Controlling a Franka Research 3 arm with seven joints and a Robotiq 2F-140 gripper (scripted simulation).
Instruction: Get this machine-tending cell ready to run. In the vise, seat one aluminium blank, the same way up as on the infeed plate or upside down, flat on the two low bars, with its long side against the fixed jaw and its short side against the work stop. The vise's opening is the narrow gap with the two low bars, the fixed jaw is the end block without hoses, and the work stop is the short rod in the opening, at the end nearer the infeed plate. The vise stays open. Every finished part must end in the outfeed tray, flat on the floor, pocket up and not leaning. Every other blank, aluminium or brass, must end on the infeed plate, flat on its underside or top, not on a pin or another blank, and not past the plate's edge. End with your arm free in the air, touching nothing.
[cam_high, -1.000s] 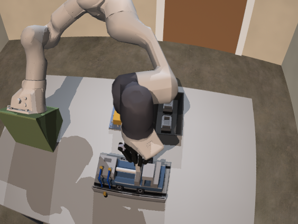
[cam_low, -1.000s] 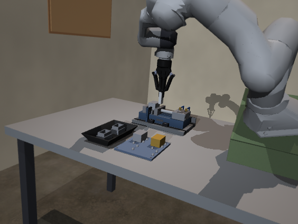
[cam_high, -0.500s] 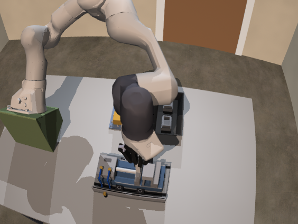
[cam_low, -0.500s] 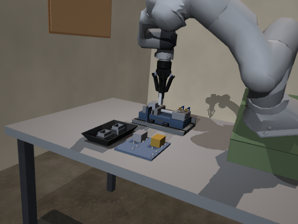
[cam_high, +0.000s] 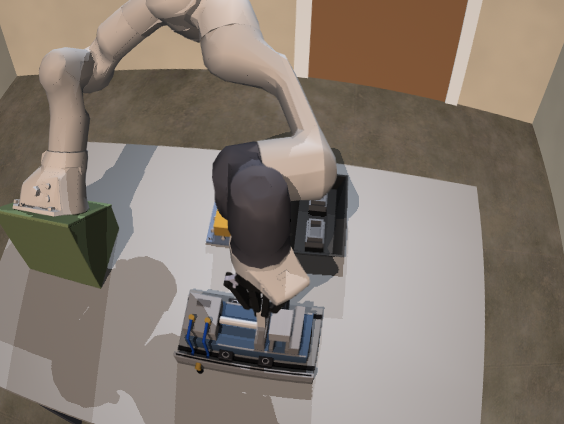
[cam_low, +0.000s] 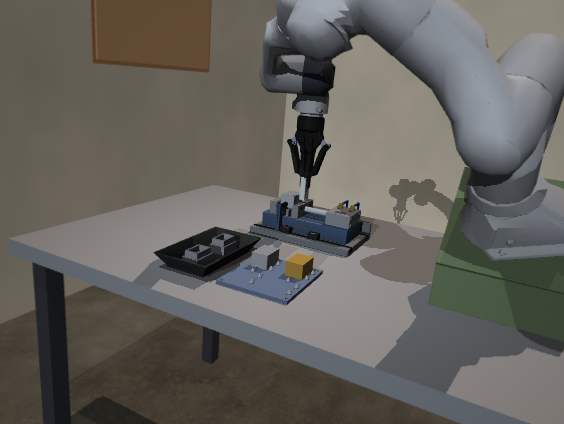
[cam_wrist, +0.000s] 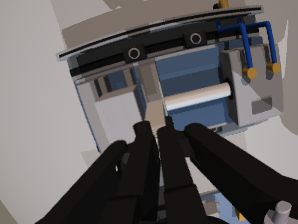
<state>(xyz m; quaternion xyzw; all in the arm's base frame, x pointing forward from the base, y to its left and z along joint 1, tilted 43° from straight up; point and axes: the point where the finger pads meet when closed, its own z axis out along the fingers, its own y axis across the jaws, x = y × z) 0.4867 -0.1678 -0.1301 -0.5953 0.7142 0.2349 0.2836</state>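
Now: hand 30 mm past the blue vise and 100 mm above it. The rest, counted from my hand: brass blank 100 mm behind, 300 mm to the left, 110 mm below; aluminium blank 10 mm behind, 290 mm to the left, 110 mm below.
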